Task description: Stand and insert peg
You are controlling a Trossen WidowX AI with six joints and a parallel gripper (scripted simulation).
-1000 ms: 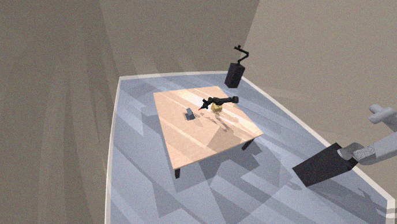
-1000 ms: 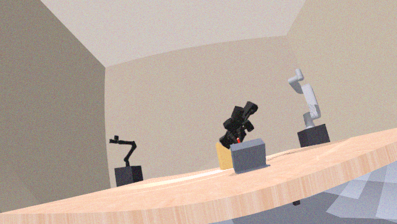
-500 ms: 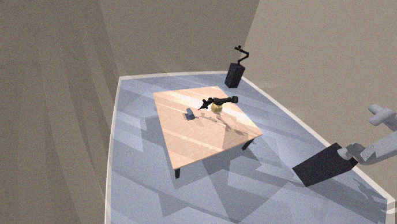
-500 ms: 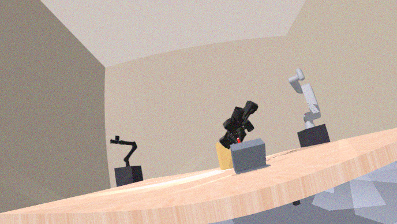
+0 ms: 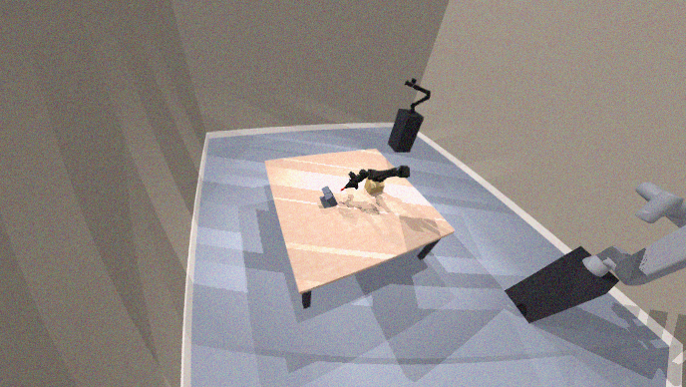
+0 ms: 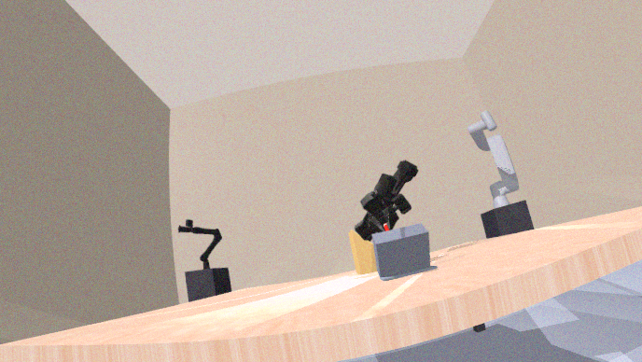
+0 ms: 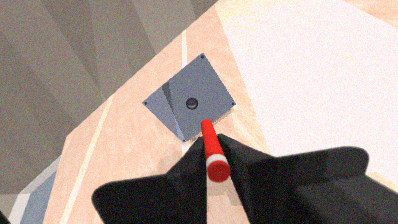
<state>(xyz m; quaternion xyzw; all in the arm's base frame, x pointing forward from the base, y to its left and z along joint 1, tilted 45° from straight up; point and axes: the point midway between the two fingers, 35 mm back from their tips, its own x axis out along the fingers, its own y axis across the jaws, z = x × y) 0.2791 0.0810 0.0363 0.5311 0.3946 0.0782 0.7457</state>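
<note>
My gripper tip is 120 mm short of the sloped panel, 70 mm above it and 10 mm to the right of it. The rest, counted from my gripper tip: red peg (10 mm behind, 10 mm above).
</note>
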